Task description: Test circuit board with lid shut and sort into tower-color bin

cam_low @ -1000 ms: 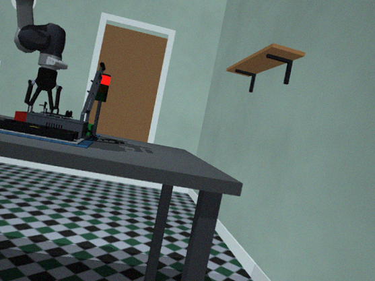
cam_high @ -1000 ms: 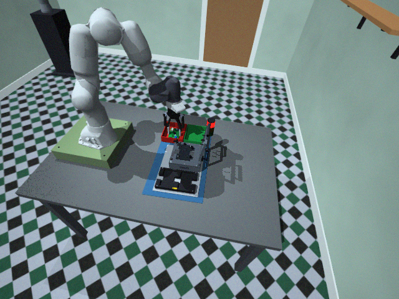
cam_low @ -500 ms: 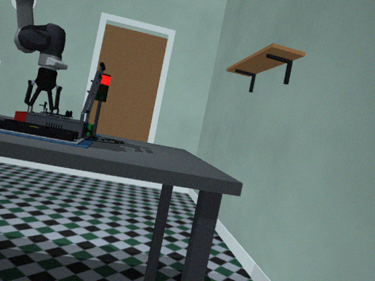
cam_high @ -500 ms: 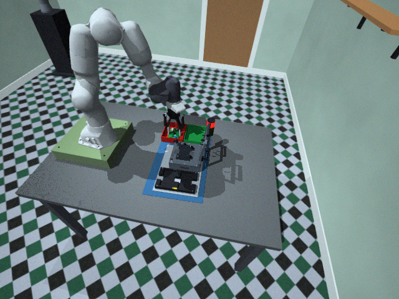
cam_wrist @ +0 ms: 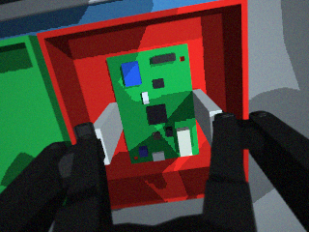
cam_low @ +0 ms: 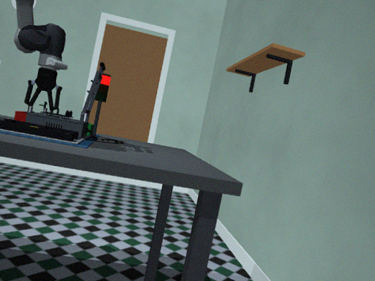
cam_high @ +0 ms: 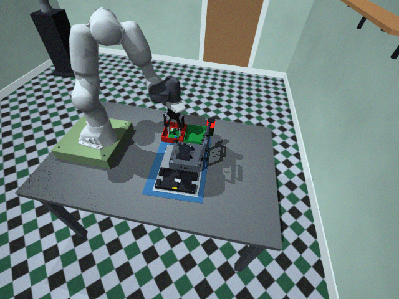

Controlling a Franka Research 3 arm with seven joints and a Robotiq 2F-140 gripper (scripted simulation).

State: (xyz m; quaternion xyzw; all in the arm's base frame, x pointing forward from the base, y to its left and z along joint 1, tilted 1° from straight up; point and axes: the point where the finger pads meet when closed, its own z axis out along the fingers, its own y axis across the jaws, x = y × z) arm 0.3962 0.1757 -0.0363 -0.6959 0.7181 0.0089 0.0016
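Now: hand 2 cm above the red bin. From my hand the other things lie so: black latch hook 4 cm ahead, 14 cm to the right, 5 cm above; green circuit board 2 cm below; green bin 15 cm ahead, 1 cm to the right, 2 cm below.
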